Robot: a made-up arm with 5 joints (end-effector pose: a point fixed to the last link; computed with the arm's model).
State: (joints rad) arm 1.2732 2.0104 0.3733 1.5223 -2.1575
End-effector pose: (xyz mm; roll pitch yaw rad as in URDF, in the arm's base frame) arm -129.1 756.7 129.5 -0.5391 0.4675 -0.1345
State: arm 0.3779 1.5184 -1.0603 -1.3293 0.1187
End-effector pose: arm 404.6 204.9 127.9 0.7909 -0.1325 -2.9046
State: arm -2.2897 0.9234 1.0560 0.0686 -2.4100
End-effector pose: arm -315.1 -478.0 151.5 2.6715 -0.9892 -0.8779
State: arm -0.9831 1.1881 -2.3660 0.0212 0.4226
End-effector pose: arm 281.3 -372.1 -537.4 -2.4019 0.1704 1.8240
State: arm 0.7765 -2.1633 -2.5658 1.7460 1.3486
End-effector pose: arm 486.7 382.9 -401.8 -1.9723 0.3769 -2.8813
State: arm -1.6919 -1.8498 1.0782 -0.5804 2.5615
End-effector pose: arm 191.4 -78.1 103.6 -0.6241 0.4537 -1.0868
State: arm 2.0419 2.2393 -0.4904 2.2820 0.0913
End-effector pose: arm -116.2 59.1 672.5 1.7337 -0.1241 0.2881
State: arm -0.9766 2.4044 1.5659 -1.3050 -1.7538
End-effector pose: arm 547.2 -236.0 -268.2 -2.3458 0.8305 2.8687
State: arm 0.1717 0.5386 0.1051 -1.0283 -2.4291
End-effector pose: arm -173.3 498.4 -394.5 -2.5189 0.2259 -1.5693
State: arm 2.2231 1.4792 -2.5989 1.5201 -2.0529
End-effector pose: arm -170.2 -61.1 341.4 -2.4228 -0.0912 -0.1031
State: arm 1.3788 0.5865 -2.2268 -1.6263 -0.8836
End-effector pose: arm 67.7 112.4 526.9 0.0634 1.0030 -2.9182
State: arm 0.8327 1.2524 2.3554 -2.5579 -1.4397
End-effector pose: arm -19.9 776.2 304.3 1.8870 0.1450 -1.9203
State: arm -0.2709 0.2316 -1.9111 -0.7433 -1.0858
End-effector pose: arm 231.9 311.5 -282.5 1.2330 -0.9789 -2.3561
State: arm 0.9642 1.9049 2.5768 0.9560 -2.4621
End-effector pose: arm -110.4 534.8 378.6 1.1371 0.0179 0.3719
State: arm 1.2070 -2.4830 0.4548 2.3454 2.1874
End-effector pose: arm -218.6 451.7 309.6 2.6168 0.8919 -1.4759
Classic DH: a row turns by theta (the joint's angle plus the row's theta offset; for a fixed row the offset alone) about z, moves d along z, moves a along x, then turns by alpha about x. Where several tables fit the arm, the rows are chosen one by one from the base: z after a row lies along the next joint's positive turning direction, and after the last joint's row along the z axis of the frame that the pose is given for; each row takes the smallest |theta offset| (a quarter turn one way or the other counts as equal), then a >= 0, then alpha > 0; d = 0 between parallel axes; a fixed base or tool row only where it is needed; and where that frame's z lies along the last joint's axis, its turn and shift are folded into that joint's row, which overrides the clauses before.
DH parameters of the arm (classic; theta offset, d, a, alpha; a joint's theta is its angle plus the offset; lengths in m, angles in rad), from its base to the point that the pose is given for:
base (fixed): 1.5708 0.1217 0 1.5708
joint 1: 0 0.0746 0.1089 1.5708
joint 2: -1.5708 0.4058 0.1175 -1.5708
joint 3: 0 0.0194 -0.0813 -1.5708
joint 4: 1.5708 0.0319 0.0021 -1.5708
joint 5: 0 -0.2488 -0.3155 1.5708
tool (fixed): 1.5708 0.0507 0 0

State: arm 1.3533 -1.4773 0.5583 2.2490 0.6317
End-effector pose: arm 394.1 247.9 224.0 -0.0867 0.3840 -2.6676
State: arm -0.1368 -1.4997 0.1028 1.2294 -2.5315
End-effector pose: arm 372.0 80.3 -512.6 -2.3087 0.0886 2.7385
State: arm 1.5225 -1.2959 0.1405 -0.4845 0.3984
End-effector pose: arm -312.6 210.0 223.0 1.7071 -0.7896 0.2269
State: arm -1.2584 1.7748 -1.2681 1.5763 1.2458
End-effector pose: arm -61.3 -78.6 -519.0 -1.2736 -0.1908 -0.0680
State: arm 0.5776 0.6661 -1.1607 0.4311 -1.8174
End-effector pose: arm 78.2 319.9 -435.3 -1.6253 -0.8559 -0.5946
